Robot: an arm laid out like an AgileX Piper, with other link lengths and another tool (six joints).
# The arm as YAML. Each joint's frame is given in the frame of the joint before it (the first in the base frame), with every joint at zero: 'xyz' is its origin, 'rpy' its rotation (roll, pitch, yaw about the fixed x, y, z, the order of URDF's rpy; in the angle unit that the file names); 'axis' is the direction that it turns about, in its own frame. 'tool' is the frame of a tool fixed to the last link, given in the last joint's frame.
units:
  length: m
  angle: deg
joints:
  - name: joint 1
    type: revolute
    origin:
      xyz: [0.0, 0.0, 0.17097]
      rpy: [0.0, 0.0, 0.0]
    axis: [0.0, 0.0, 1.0]
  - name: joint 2
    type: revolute
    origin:
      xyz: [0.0, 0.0, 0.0]
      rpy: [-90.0, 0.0, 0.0]
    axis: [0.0, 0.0, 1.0]
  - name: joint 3
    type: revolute
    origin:
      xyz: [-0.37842, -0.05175, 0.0]
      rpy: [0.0, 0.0, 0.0]
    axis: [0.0, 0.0, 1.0]
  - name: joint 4
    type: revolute
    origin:
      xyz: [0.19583, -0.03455, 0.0]
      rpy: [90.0, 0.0, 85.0]
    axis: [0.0, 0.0, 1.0]
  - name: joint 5
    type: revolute
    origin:
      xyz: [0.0, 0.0, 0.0]
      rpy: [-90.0, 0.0, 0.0]
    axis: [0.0, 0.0, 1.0]
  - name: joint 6
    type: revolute
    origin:
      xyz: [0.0, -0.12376, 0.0]
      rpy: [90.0, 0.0, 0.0]
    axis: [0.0, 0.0, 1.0]
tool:
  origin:
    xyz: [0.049, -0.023, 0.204]
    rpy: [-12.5, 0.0, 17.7]
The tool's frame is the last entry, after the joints.
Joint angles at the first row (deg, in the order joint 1, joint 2, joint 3, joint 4, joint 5, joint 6):
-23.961, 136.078, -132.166, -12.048, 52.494, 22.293
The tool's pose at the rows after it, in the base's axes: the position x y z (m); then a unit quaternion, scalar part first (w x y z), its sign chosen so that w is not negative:
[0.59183 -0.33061 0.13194 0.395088 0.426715 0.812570 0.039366]
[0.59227 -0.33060 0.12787 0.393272 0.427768 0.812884 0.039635]
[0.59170 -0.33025 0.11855 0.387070 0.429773 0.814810 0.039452]
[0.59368 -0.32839 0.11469 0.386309 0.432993 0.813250 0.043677]
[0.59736 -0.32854 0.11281 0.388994 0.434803 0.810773 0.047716]
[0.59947 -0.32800 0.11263 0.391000 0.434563 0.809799 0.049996]
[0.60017 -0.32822 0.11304 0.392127 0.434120 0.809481 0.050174]
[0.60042 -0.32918 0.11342 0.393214 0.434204 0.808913 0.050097]
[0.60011 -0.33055 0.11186 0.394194 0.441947 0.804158 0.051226]
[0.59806 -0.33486 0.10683 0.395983 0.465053 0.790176 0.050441]
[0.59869 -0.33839 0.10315 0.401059 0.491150 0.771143 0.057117]
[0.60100 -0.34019 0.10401 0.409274 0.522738 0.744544 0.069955]
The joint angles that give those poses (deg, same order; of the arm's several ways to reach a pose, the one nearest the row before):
-23.961, 136.609, -132.168, -11.809, 51.072, 22.302
-23.961, 136.983, -132.164, -11.810, 50.935, 22.421
-23.961, 137.771, -132.160, -11.810, 50.932, 22.517
-23.961, 138.168, -132.309, -11.372, 50.785, 22.792
-24.062, 138.639, -132.845, -10.902, 50.492, 22.889
-24.063, 138.714, -132.832, -10.665, 50.126, 22.888
-24.063, 138.714, -132.832, -10.665, 49.981, 22.889
-24.134, 138.715, -132.834, -10.665, 49.846, 22.888
-24.282, 138.867, -132.831, -10.795, 49.724, 23.921
-24.513, 139.353, -132.825, -11.901, 49.595, 27.471
-25.011, 139.759, -132.831, -12.038, 49.039, 31.051
-25.584, 139.760, -132.832, -11.664, 48.450, 35.393

